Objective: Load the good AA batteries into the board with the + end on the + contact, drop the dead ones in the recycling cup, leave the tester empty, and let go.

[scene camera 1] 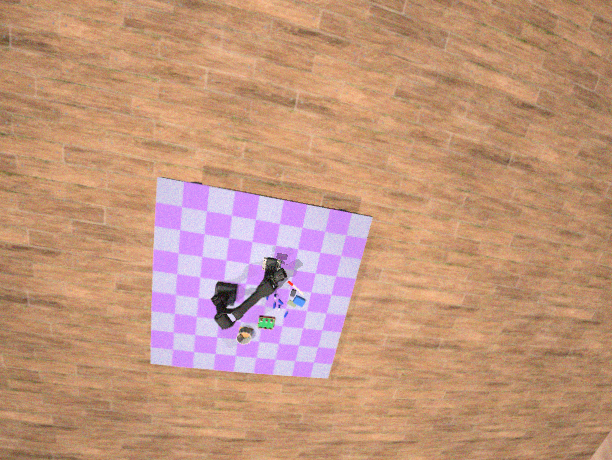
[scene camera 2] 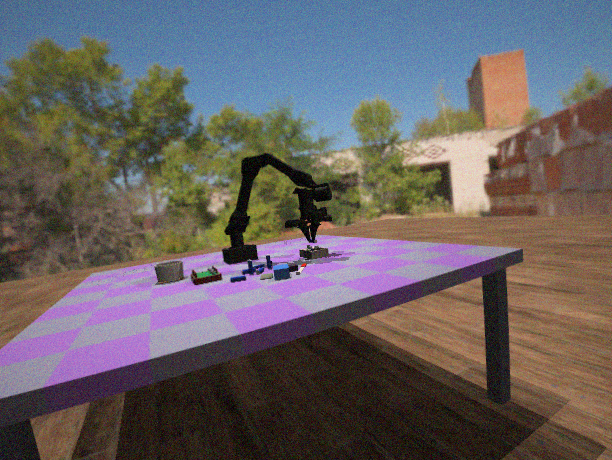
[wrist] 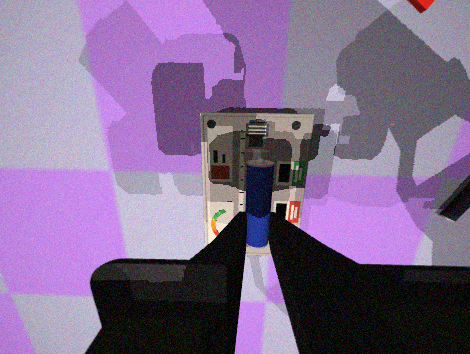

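Seen in the pictures: gripper, fingertip midpoint: (scene camera 1: 270, 267) (scene camera 2: 311, 242) (wrist: 256, 218); arm's base, link origin: (scene camera 1: 222, 295) (scene camera 2: 238, 246).
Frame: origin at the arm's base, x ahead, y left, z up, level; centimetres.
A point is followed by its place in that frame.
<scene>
My gripper (scene camera 2: 312, 241) {y 21.7, x 27.8, z -0.3 cm} (wrist: 256, 218) {y 21.7, x 27.8, z -0.3 cm} is shut on a blue battery (wrist: 259, 187) {y 21.7, x 30.3, z 1.0 cm}, dark at its far half and brighter blue at its near half. The battery is over the tester (wrist: 225, 205) {y 23.8, x 27.5, z -2.9 cm} (scene camera 2: 314, 253) {y 18.9, x 33.7, z -3.9 cm}, roughly in line with its slot, and hides much of that slot. In scene camera 2 the fingertips are slightly above the tester. Whether the battery touches the contacts cannot be told. The green board (scene camera 1: 266, 323) {y -21.3, x 29.0, z -3.9 cm} (scene camera 2: 206, 274) {y -21.2, x 30.4, z -3.8 cm} and the grey recycling cup (scene camera 1: 243, 340) {y -35.3, x 14.6, z -2.9 cm} (scene camera 2: 170, 272) {y -31.2, x 19.6, z -2.5 cm} stand apart from the tester. Several blue batteries (scene camera 1: 278, 301) {y -4.1, x 35.4, z -4.4 cm} (scene camera 2: 250, 267) {y -8.1, x 37.0, z -3.4 cm} are near the board, some upright; their charge marks are unreadable.
A blue box (scene camera 1: 299, 301) {y -2.1, x 49.3, z -2.8 cm} (scene camera 2: 282, 272) {y -3.8, x 52.5, z -3.9 cm} stands near the loose batteries. A red-tipped object (scene camera 1: 290, 283) {y 9.2, x 42.0, z -5.4 cm} (scene camera 2: 303, 265) {y 8.8, x 42.6, z -5.5 cm} (wrist: 422, 4) {y 10.3, x 40.2, z -5.4 cm} lies near it. A black object (wrist: 454, 201) {y 4.3, x 26.0, z -5.4 cm} shows at the right of the wrist view. The arm's base (scene camera 1: 226, 290) {y 3.9, x 2.3, z 0.3 cm} (scene camera 2: 240, 254) {y -1.7, x 7.3, z -2.5 cm} stands on the checkered table (scene camera 2: 190, 320) {y -33.1, x 68.4, z -5.8 cm}.
</scene>
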